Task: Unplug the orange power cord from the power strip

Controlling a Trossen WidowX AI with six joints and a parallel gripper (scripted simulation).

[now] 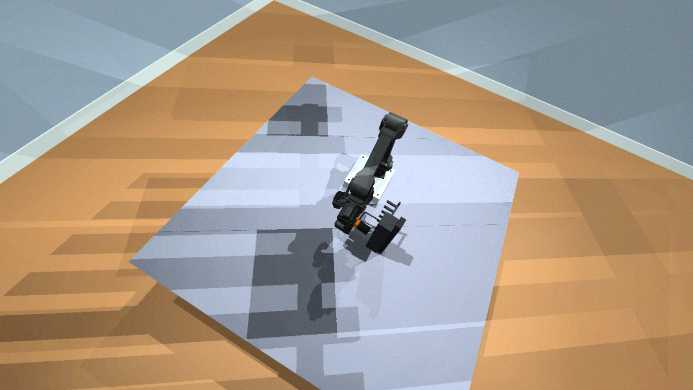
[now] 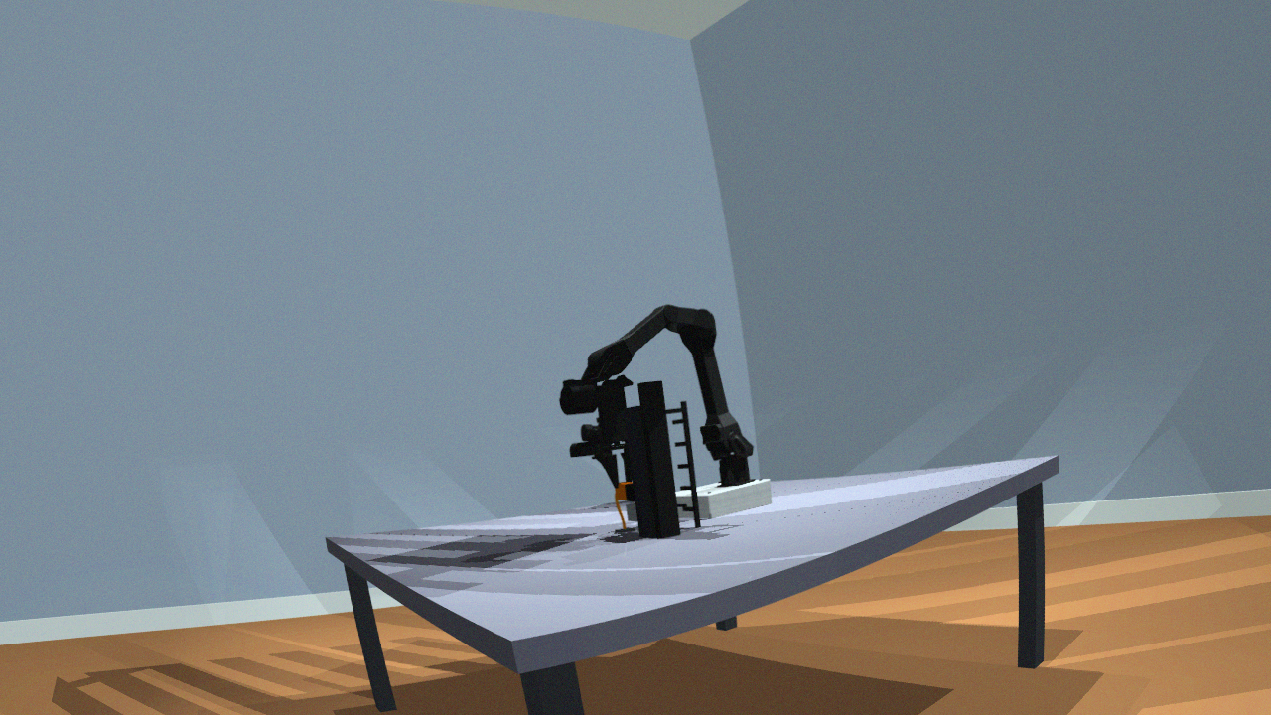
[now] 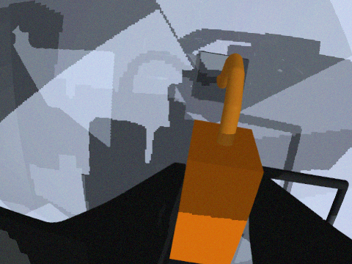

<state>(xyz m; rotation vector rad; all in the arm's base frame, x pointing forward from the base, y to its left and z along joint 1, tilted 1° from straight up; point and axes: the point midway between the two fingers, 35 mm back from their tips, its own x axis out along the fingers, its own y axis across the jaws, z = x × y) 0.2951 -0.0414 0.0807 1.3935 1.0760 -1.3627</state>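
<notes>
Now: gripper tip 30 mm to the right of the orange plug.
</notes>
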